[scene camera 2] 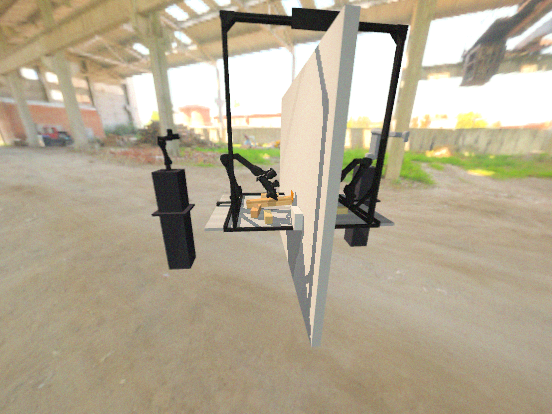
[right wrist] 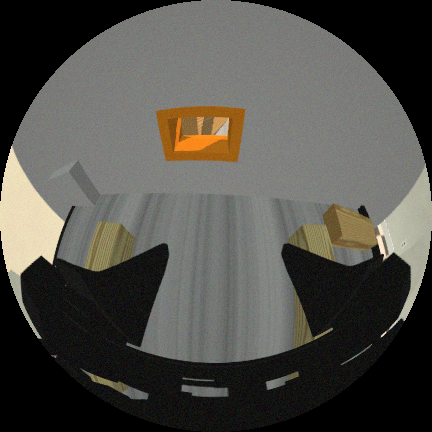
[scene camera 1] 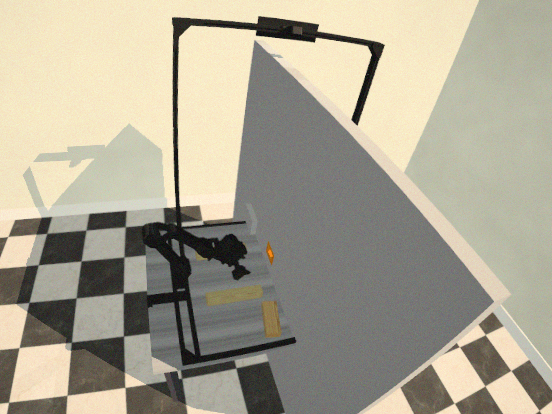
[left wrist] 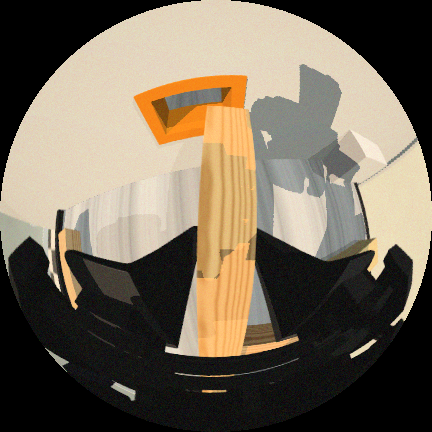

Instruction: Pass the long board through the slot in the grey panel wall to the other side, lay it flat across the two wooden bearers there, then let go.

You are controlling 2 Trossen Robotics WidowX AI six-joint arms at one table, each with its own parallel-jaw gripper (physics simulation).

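Places are measured from the left arm's base along level axes (x down, y left, z ahead), in millimetres.
Pixels of known places: left gripper, fingertip midpoint: (scene camera 2: 277,199) (left wrist: 224,232); right gripper, fingertip midpoint: (right wrist: 227,250) (scene camera 1: 247,265); right arm's base at its link origin: (scene camera 2: 349,203) (scene camera 1: 180,283).
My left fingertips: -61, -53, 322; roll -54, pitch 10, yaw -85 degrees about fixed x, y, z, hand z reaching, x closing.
For each thing: its top centre in the pictures, then the offset to it from my left fingertips, as dx, dy, dz.
- orange slot frame at its top centre: (left wrist: 187,71) (right wrist: 201,101) (scene camera 1: 276,247) -57, +10, +135
- wooden block at its top centre: (right wrist: 359,225) (scene camera 1: 271,316) +42, +307, +234
The long board (scene camera 2: 270,202) (left wrist: 227,190) is held roughly level. In the left wrist view its far end overlaps the lower right of the orange slot frame (left wrist: 200,82) (right wrist: 162,135); whether it is inside the opening I cannot tell. Wood shows through the slot in the right wrist view. My left gripper (scene camera 2: 275,198) (left wrist: 224,232) is shut on the board. My right gripper (scene camera 1: 241,273) (right wrist: 227,250) is open and empty on the grey side, above the table between the two wooden bearers, one at left (right wrist: 107,245) and one at right (right wrist: 317,237).
The panel wall (scene camera 1: 350,200) (scene camera 2: 305,150) divides the table. A wooden block (scene camera 1: 271,320) (right wrist: 350,227) lies near the wall, beyond the right bearer. A pale bracket (scene camera 2: 297,218) (right wrist: 82,182) stands at the wall's foot. Small blocks (scene camera 2: 255,211) (scene camera 2: 268,217) lie on the left arm's side.
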